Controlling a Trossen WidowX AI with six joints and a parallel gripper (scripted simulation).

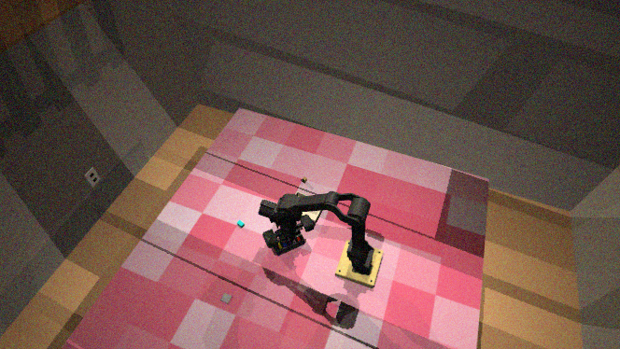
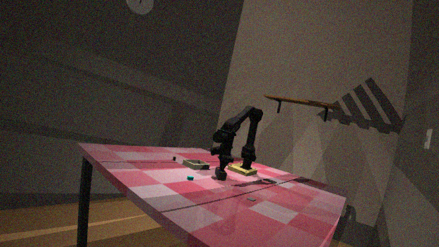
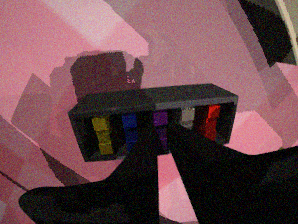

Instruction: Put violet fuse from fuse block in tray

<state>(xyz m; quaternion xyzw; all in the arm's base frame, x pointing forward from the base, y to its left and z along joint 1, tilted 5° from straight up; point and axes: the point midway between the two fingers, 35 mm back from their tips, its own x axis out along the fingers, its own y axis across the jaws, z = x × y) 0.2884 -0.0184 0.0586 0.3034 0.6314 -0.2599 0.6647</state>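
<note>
Now: gripper tip 1 cm to the left of the white fuse, 1 cm past it and 1 cm above it. From my gripper tip the other things lie so: red fuse (3 cm to the right, 3 cm behind, 1 cm below); then blue fuse (1 cm to the left, 1 cm below, 1 cm ahead); then violet fuse (1 cm below).
</note>
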